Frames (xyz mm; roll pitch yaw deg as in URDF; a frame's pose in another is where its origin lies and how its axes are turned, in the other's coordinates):
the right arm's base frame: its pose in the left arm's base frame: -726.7 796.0 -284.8 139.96 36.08 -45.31
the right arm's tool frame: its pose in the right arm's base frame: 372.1 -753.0 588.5 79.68 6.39 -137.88
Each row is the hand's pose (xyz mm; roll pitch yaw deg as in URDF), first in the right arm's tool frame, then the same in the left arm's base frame.
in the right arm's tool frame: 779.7 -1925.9 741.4 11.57 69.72 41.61
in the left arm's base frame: -105.7 1685.7 767.3 -88.80 48.36 43.56
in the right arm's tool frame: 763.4 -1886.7 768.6 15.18 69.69 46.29
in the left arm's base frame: -149.4 1664.6 753.8 -89.96 49.95 43.06
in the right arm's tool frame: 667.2 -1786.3 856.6 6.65 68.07 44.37
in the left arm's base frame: -266.7 1553.3 723.0 -94.65 49.65 45.74
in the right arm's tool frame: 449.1 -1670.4 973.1 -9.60 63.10 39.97
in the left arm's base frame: -396.9 1317.1 680.5 -100.96 48.39 53.58
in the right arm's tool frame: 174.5 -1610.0 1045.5 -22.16 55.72 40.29
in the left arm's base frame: -449.5 1034.3 640.9 -105.50 48.21 64.68
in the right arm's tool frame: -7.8 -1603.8 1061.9 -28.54 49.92 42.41
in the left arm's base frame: -438.6 852.8 618.7 -106.89 48.55 73.62
